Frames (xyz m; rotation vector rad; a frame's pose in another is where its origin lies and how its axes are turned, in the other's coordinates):
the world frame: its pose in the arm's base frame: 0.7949 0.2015 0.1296 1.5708 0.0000 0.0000
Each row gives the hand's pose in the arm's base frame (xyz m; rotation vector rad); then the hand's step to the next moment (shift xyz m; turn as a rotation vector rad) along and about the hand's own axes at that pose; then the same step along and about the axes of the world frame.
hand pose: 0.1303 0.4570 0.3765 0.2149 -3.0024 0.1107
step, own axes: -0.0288 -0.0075 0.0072 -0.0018 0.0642 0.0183
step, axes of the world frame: 0.0285 -0.0105 0.0041 -0.0099 -0.0224 -0.0621
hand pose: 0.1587 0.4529 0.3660 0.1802 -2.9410 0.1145
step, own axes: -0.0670 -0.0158 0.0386 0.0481 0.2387 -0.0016
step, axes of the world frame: 0.0601 -0.0499 0.0115 -0.0772 -0.0045 -0.2309
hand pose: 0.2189 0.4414 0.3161 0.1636 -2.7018 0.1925
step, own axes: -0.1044 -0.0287 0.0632 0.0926 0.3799 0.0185
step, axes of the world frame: 0.0728 -0.0977 0.0294 -0.1458 -0.0194 -0.3628
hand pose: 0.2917 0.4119 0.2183 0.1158 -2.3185 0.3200
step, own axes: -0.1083 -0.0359 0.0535 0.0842 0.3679 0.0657
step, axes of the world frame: 0.0443 -0.1067 0.0504 -0.1707 -0.0545 -0.3386
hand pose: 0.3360 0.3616 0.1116 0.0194 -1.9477 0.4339
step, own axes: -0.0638 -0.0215 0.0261 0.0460 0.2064 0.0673
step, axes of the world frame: 0.0077 -0.0597 0.0399 -0.1223 -0.0422 -0.1803
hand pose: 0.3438 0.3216 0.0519 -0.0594 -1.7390 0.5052
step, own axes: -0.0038 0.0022 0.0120 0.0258 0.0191 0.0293
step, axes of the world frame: -0.0109 -0.0060 0.0028 -0.0382 0.0126 -0.0164
